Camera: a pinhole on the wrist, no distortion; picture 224 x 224 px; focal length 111.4 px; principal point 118.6 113.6 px. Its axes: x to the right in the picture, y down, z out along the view. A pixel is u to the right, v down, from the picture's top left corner.
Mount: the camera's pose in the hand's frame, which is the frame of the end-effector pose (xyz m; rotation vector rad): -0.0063 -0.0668 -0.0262 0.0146 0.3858 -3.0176
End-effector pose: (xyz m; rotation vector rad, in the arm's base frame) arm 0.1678 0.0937 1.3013 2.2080 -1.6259 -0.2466
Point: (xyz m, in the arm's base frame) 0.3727 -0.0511 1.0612
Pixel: 37.3 177.3
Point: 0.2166 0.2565 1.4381
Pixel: behind the camera
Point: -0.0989 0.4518 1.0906
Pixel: outside the picture
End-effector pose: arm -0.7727 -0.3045 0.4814 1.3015 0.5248 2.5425
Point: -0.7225 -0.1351 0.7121
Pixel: 10.0 91.7
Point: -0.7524 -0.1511 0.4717
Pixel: 70.5 192.8
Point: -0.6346 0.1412 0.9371
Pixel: 26.1 129.3
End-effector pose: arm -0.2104 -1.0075 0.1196 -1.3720 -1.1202 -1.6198
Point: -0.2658 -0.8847 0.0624
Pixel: 155.2 115.9
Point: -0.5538 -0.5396 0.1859
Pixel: 92.8 194.9
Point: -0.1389 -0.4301 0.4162
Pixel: 62.3 95.4
